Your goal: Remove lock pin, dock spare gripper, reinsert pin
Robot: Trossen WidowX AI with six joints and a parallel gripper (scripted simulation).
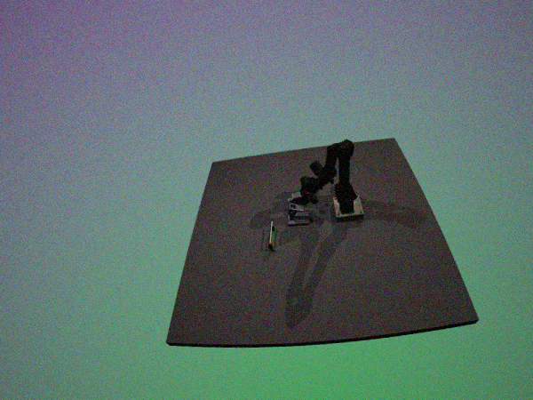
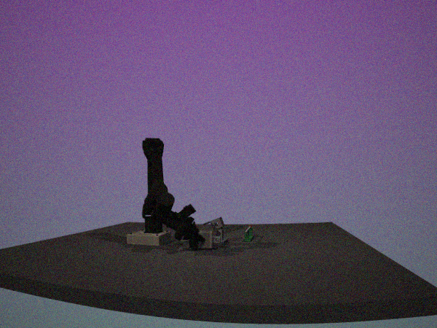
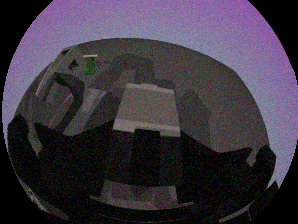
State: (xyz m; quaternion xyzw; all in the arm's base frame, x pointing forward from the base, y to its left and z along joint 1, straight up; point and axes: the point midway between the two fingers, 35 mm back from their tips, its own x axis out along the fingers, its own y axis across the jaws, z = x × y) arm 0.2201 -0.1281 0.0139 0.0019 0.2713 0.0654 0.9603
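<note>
Now: the mount 120 mm to the left of my gripper tip, 10 mm ahead of it and 10 mm above it. Also, from my gripper tip: spare gripper: right at my gripper tip; then green cradle: 230 mm to the left, 140 mm ahead, 10 mm below.
</note>
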